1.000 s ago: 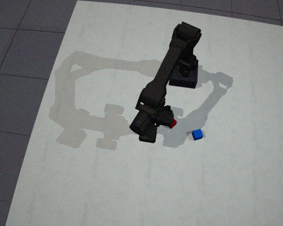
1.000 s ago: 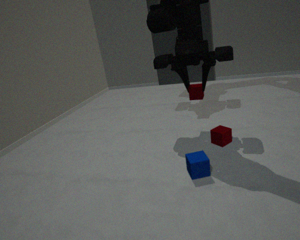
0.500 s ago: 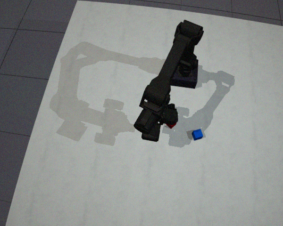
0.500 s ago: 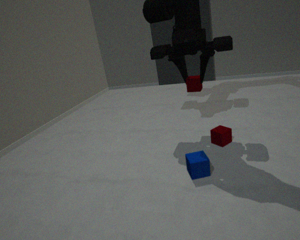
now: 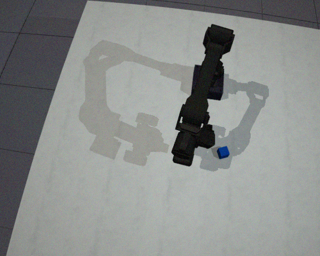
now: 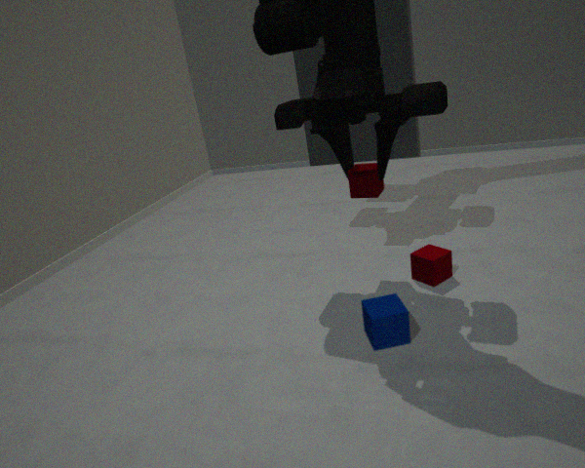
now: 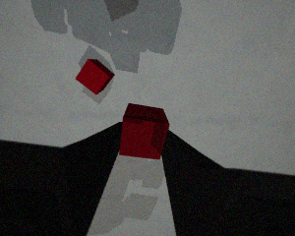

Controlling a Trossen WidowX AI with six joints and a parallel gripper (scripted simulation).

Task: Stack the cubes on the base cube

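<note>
My gripper tip is 150 mm to the right of the blue cube, 100 mm above it and 10 mm past it. Round my gripper tip: red cube right at my gripper tip.
</note>
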